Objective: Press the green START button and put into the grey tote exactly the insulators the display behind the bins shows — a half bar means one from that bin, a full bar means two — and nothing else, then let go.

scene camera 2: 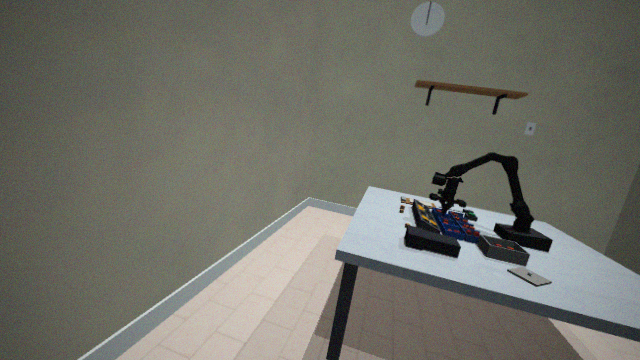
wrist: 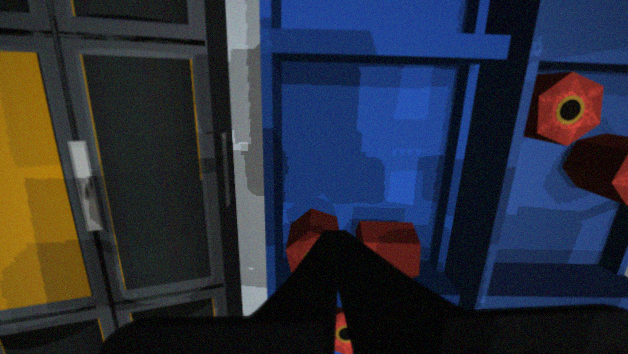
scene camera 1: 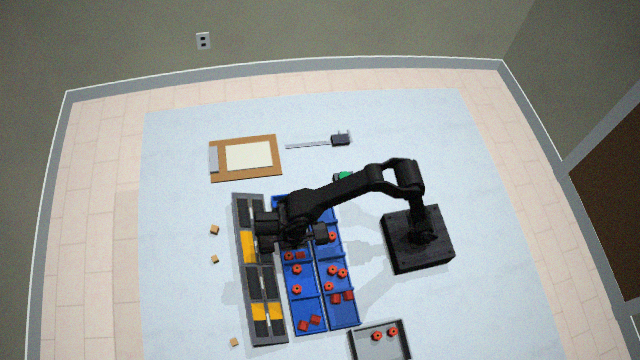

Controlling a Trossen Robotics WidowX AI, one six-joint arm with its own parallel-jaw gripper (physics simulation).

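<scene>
My gripper (scene camera 2: pixel 444 209) (wrist: pixel 334 241) is shut and empty, above a blue bin (wrist: pixel 320 115) in the column beside the display. Two red insulators, one (scene camera 1: pixel 288 255) (wrist: pixel 311 232) upright and one (scene camera 1: pixel 300 255) (wrist: pixel 390 250) on its side, lie in that bin, partly behind the fingers in the wrist view. The display (scene camera 1: pixel 272 341) (wrist: pixel 200 100) shows a full yellow bar (scene camera 1: pixel 247 246) and two half bars (scene camera 1: pixel 258 311) (scene camera 1: pixel 275 310); the arm hides part of it. The grey tote (scene camera 1: pixel 354 345) (scene camera 2: pixel 502 252) holds two insulators (scene camera 1: pixel 377 335) (scene camera 1: pixel 393 331). The green START button (scene camera 1: pixel 345 175) (scene camera 2: pixel 470 213) is partly behind the arm in scene camera 1.
More insulators lie in other blue bins (scene camera 1: pixel 344 316). A clipboard (scene camera 1: pixel 215 176), a caliper-like tool (scene camera 1: pixel 341 139) and small wooden cubes (scene camera 1: pixel 214 229) (scene camera 1: pixel 215 259) (scene camera 1: pixel 234 342) lie around. A black box (scene camera 2: pixel 432 242) and a flat plate (scene camera 2: pixel 529 276) are near the table edge.
</scene>
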